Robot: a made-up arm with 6 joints.
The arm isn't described. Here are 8 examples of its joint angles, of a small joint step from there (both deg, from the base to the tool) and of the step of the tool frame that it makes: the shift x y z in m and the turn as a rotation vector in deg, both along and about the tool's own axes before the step.
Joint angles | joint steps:
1: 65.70 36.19 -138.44 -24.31 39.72 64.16 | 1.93 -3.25 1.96 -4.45 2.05 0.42
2: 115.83 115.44 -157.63 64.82 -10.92 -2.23 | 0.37 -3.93 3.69 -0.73 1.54 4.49
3: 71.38 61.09 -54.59 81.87 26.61 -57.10 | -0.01 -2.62 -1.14 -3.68 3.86 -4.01
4: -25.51 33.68 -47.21 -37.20 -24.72 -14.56 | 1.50 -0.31 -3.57 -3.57 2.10 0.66
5: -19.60 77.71 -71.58 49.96 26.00 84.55 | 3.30 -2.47 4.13 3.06 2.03 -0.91
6: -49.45 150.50 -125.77 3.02 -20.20 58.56 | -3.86 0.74 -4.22 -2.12 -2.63 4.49
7: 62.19 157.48 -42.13 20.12 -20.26 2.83 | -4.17 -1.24 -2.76 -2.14 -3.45 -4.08
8: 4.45 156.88 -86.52 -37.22 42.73 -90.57 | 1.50 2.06 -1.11 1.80 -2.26 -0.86
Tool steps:
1: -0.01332 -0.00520 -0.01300 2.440 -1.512 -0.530
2: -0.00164 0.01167 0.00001 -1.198 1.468 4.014
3: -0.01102 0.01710 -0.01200 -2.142 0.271 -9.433
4: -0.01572 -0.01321 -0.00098 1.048 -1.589 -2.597
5: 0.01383 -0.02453 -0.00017 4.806 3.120 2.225
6: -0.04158 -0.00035 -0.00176 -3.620 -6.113 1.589
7: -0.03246 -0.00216 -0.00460 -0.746 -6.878 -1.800
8: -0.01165 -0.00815 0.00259 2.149 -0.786 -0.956
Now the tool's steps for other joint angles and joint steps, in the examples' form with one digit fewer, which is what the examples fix.
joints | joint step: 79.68 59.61 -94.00 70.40 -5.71 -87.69 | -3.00 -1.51 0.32 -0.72 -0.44 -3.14
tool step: -0.0046 -0.0143 -0.0053 3.88 -0.11 -5.22
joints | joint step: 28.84 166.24 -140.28 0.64 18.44 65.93 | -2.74 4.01 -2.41 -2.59 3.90 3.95
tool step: -0.0086 -0.0346 0.0038 5.68 -0.04 4.25
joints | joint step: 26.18 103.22 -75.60 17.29 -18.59 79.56 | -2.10 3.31 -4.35 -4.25 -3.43 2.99
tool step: -0.0163 0.0077 0.0100 -4.50 -1.57 -1.56
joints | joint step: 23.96 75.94 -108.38 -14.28 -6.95 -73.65 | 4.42 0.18 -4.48 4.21 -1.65 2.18
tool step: -0.0141 -0.0342 -0.0066 4.70 -3.01 10.19
